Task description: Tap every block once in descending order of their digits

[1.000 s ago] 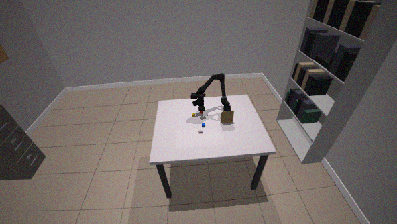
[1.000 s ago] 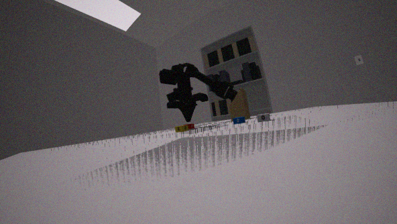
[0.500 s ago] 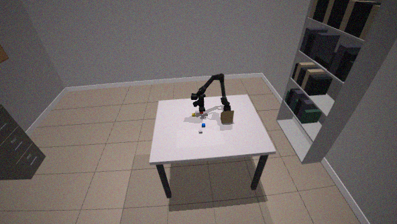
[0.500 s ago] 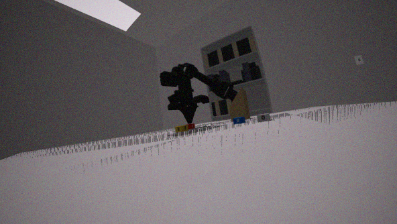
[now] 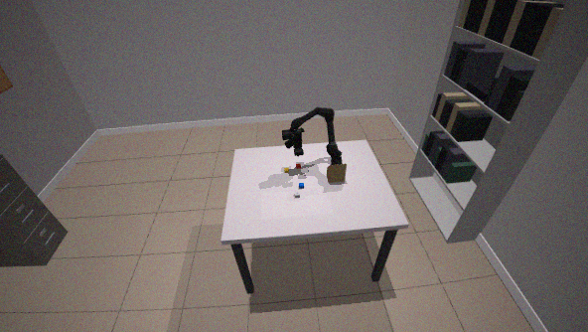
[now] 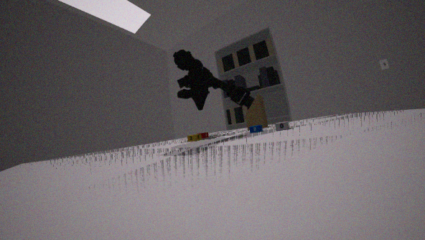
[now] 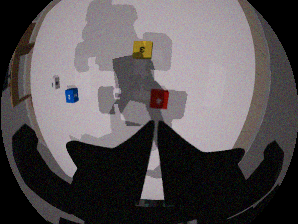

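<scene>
The yellow block lies 90 mm ahead of my gripper tip, 20 mm to the left of it and 100 mm below it. Round my gripper tip: blue block (20 mm ahead, 200 mm to the left, 100 mm below); then red block (10 mm to the right, 100 mm below); then grey-white block (60 mm ahead, 280 mm to the left, 100 mm below).
</scene>
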